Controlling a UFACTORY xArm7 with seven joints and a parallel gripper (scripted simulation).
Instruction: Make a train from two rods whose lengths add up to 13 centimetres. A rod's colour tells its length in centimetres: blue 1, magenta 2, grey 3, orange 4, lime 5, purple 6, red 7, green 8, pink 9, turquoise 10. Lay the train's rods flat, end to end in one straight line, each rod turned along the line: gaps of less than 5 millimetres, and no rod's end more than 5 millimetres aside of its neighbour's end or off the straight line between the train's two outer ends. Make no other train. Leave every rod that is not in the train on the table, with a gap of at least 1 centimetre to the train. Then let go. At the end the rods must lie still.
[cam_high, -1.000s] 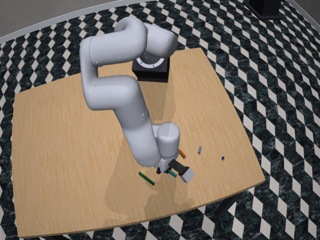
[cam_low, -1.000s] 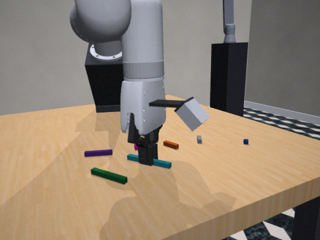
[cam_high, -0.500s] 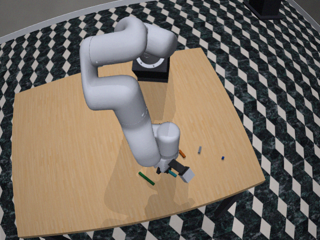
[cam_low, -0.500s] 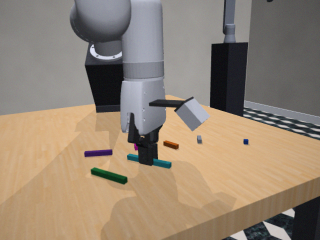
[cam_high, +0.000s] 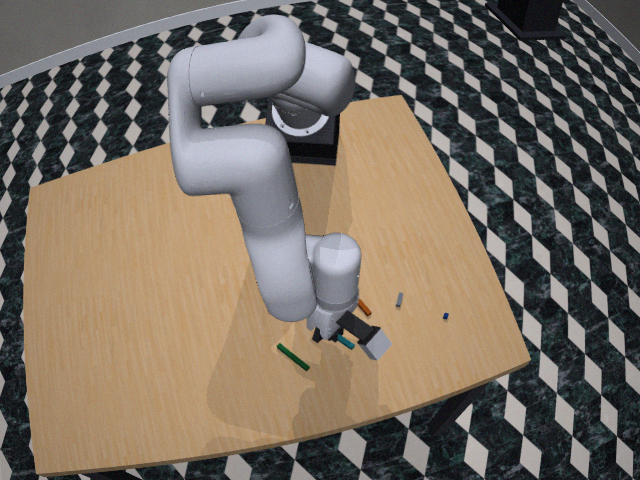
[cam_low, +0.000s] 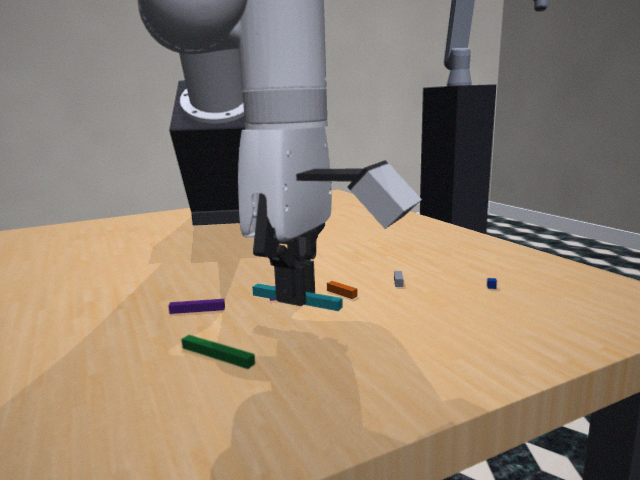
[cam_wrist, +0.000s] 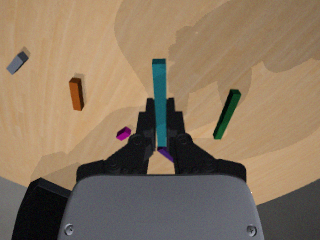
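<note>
The grey rod is 16 cm to the left of my hand, 4 cm below it and 4 cm behind it. From my hand the other things lie so: turquoise rod (2 cm below); then green rod (9 cm to the right, 4 cm below, 1 cm ahead); then magenta rod (8 cm behind, 4 cm below, 1 cm to the left).
</note>
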